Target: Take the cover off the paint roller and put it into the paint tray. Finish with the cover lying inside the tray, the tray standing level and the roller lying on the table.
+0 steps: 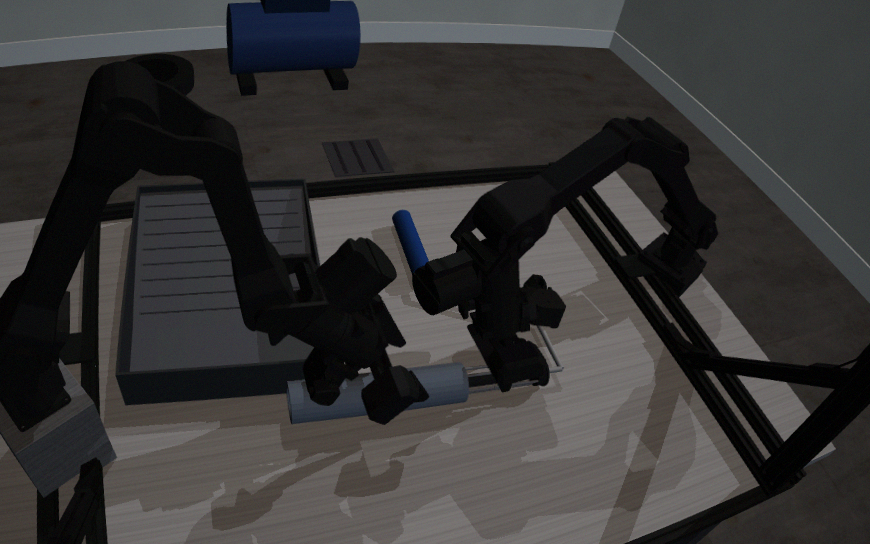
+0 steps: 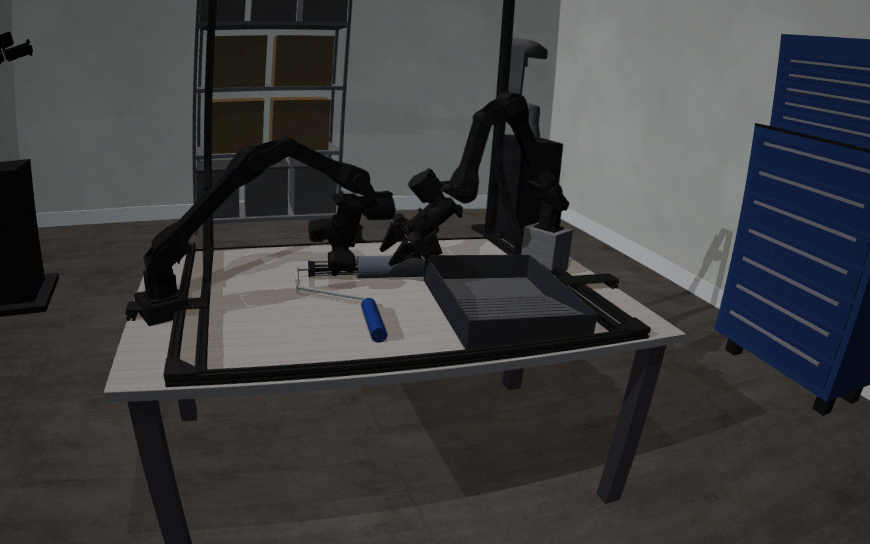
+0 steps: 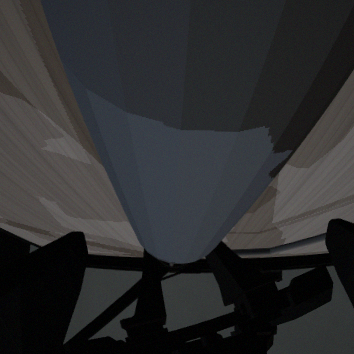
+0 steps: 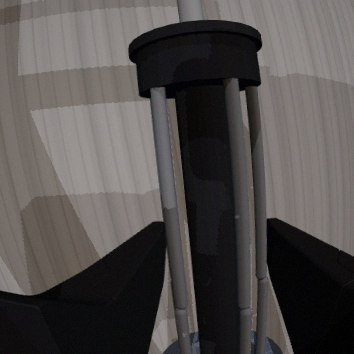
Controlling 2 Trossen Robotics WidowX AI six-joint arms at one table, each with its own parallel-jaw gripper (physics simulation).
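Places are measured from the left arm's base along level axes (x ahead, y up, z right), in centimetres.
Pixels of known places: left gripper, fingertip midpoint: (image 1: 414,370) (image 2: 384,257) (image 3: 210,240); right gripper, fingertip midpoint: (image 2: 333,270) (image 4: 214,231); left arm's base, origin of the base link: (image 1: 33,397) (image 2: 549,228); right arm's base, origin of the base link: (image 1: 674,257) (image 2: 160,296).
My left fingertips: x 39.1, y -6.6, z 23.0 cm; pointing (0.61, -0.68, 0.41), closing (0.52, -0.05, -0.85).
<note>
Ahead of a thing's pixels: the offset from my left fingertips to its top centre. "pt": to the spot under its first point.
The grey-blue cover {dx -4.4, dy +0.1, dz -2.0 cm} (image 1: 444,383) (image 2: 376,267) (image 3: 197,189) sits on the paint roller, which lies on the table. My left gripper (image 1: 357,393) (image 2: 407,252) (image 3: 210,240) is open, its fingers astride the cover's middle. My right gripper (image 1: 520,374) (image 2: 341,263) (image 4: 214,231) is shut on the roller's bare wire cage {dx +5.2, dy -0.5, dz +4.7 cm} (image 4: 207,158) (image 2: 316,268), just past the cover's end. The roller's blue handle {pt dx +20.7, dy -2.0, dz -18.1 cm} (image 1: 410,240) (image 2: 374,318) lies on the table. The dark paint tray {dx -6.6, dy +1.2, dz -30.8 cm} (image 1: 195,259) (image 2: 530,324) stands level beside the cover's free end.
A black rail frame {pt dx +36.7, dy -3.6, dz -28.7 cm} (image 1: 422,180) (image 2: 379,367) runs round the table top. A grey block with a black post (image 2: 547,245) stands behind the tray. A blue tank (image 1: 293,35) and a shelf rack (image 2: 211,108) stand off the table.
</note>
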